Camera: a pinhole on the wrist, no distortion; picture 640 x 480 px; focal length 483.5 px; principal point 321.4 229.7 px. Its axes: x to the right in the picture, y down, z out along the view. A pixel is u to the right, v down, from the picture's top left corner.
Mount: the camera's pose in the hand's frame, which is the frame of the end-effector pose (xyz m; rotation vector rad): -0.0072 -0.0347 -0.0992 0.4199 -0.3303 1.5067
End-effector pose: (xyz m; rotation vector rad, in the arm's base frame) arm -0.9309 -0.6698 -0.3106 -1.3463 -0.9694 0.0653
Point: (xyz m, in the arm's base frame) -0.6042 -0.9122 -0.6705
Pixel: behind the camera
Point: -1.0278 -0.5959 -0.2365
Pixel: 439.6 194.0
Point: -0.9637 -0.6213 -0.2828
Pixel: 614.1 161.7
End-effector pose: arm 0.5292 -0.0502 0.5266 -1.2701 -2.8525 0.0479
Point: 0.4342 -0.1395 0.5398
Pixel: 154.3 228.4
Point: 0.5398 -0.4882 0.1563
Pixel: outside the picture
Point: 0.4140 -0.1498 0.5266
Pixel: 139.7 211.4
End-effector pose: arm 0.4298 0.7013 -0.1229 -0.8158 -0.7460 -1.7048
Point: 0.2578 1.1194 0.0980
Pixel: 367.2 256.0
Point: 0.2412 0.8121 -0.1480
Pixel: 107.8 320.5
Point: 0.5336 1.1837 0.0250
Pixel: 599.6 413.8
